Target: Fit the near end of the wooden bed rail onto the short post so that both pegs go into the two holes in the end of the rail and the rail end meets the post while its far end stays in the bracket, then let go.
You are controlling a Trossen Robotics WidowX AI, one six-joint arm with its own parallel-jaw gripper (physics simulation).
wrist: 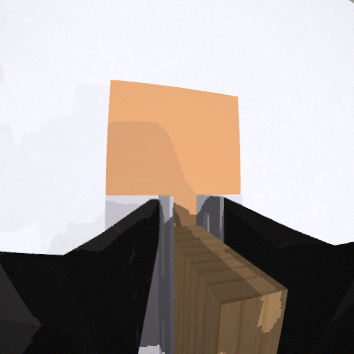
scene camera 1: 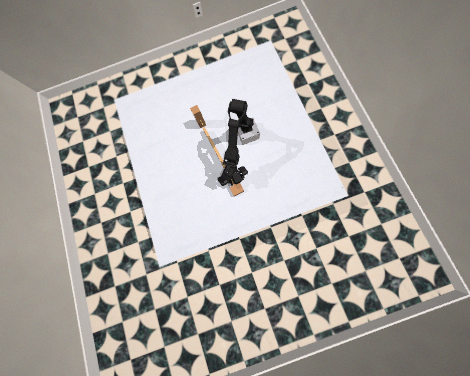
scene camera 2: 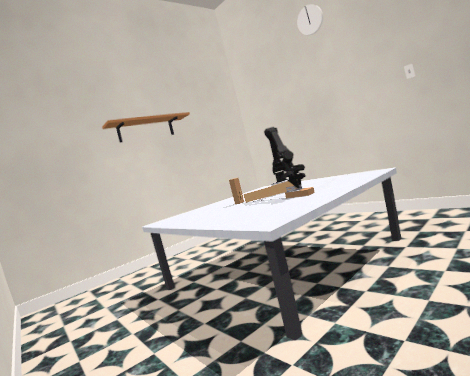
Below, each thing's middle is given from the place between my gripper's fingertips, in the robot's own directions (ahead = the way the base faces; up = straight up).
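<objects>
The wooden bed rail (wrist: 218, 294) sits 1 cm above my hand, 23 cm to the right of it and 3 cm ahead of it.
</objects>
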